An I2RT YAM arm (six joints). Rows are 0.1 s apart.
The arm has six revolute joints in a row. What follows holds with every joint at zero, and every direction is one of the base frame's.
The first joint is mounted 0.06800 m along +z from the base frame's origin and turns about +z.
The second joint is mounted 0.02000 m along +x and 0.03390 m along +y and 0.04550 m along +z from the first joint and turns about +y.
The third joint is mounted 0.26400 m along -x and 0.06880 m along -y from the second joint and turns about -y.
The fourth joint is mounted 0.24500 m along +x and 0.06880 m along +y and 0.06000 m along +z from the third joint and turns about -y.
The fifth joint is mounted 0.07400 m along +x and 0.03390 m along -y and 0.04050 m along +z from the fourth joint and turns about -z.
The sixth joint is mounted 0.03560 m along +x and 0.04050 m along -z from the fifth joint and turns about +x.
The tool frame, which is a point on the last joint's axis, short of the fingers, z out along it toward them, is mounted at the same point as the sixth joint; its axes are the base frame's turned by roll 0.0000, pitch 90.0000 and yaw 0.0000 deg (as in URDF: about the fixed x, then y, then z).
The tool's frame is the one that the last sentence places.
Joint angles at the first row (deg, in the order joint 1, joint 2, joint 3, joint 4, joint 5, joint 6):
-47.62 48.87 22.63 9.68 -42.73 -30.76
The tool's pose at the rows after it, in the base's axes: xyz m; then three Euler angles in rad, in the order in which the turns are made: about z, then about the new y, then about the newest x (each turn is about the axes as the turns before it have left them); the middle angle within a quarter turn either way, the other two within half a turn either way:
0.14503, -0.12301, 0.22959, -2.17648, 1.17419, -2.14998
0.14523, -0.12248, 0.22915, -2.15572, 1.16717, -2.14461
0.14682, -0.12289, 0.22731, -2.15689, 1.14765, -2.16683
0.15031, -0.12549, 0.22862, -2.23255, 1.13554, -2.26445
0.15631, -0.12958, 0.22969, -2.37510, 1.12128, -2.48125
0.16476, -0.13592, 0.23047, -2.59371, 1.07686, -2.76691
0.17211, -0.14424, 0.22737, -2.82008, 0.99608, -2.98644
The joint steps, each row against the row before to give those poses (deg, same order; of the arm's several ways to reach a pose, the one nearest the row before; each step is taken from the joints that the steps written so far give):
0.01 -0.01 0.13 -0.32 -0.03 -0.10
0.06 0.08 0.04 -0.30 -0.71 -0.81
0.21 0.83 0.42 -1.18 -0.48 -1.97
0.22 1.70 2.11 -3.78 -0.10 -1.75
0.21 3.55 4.20 -8.25 -2.01 -3.38
0.46 5.19 5.69 -10.62 -0.32 -3.44
0.27 4.83 4.17 -6.90 3.31 -0.02

